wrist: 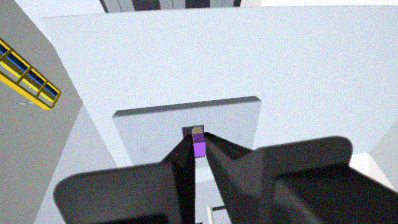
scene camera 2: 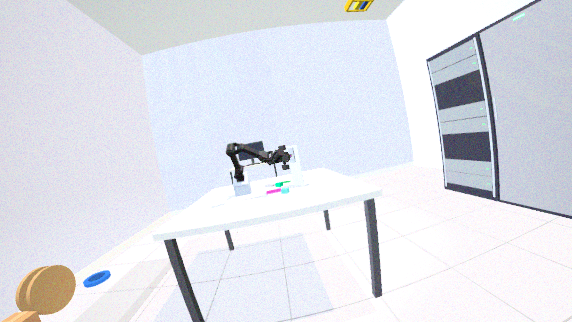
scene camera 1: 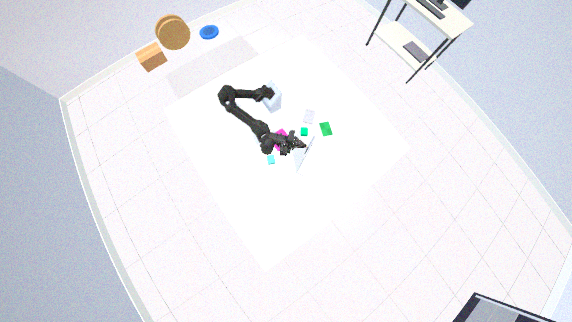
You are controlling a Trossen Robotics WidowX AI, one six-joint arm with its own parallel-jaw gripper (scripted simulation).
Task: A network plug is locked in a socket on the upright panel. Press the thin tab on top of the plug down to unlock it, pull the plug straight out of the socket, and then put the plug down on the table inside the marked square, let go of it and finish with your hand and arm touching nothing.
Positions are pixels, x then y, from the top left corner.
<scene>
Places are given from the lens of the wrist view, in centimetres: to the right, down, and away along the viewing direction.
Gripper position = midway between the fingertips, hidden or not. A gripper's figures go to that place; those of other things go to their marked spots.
gripper [wrist: 197, 138]: 0, 2, 11
upright panel [wrist: 255, 80]: 4, -2, 11
</scene>
